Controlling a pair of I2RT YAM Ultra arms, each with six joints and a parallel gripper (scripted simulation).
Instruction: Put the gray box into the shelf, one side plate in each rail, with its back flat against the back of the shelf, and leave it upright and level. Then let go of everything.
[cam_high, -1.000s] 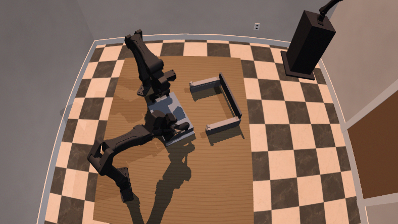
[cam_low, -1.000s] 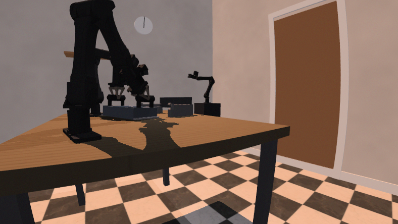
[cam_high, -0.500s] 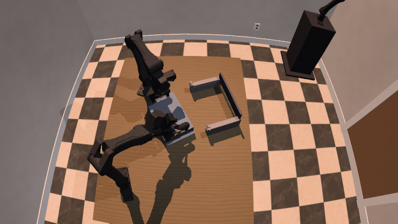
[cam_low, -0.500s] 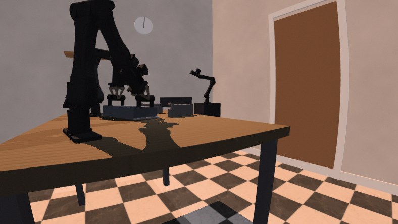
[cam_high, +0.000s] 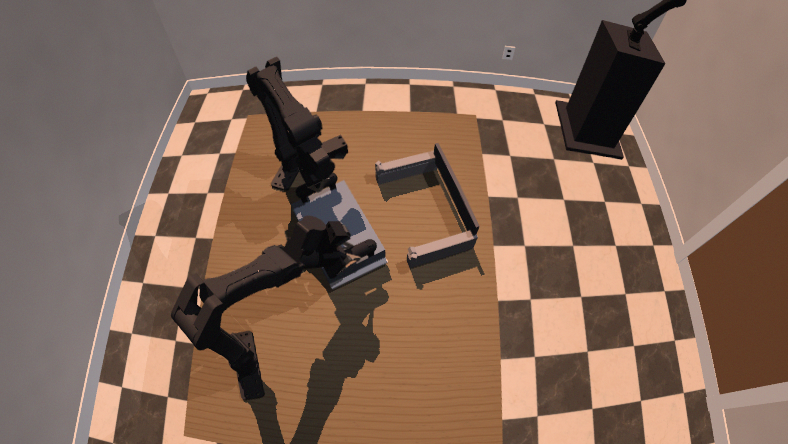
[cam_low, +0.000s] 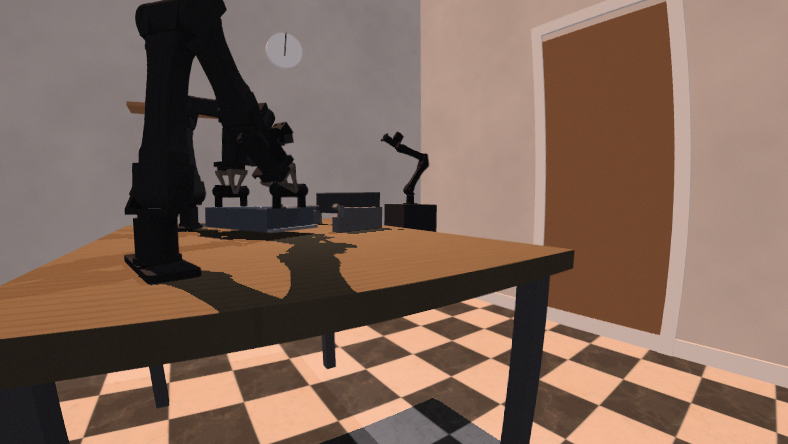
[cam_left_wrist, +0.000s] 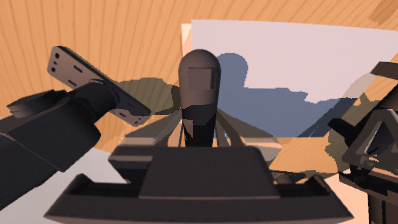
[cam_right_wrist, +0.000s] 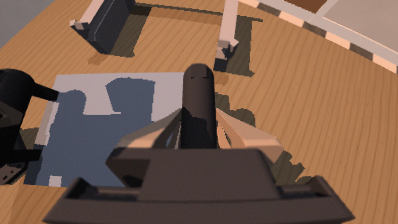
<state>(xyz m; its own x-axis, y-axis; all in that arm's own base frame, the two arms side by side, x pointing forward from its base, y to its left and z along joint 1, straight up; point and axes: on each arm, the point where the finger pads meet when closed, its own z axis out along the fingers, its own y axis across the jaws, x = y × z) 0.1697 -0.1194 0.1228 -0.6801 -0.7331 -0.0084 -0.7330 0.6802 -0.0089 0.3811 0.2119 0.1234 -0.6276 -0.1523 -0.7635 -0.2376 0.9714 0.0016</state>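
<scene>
The gray box lies 100 mm to the left of my right hand, 70 mm behind it and 50 mm below it. From my right hand the other things lie so: shelf back wall (260 mm to the left, 260 mm ahead, 40 mm below).
The gray box lies 7 cm ahead of my left hand, 10 cm to the right of it and 5 cm below it. Round my left hand: shelf back wall (41 cm ahead, 5 cm to the left, 4 cm below).
</scene>
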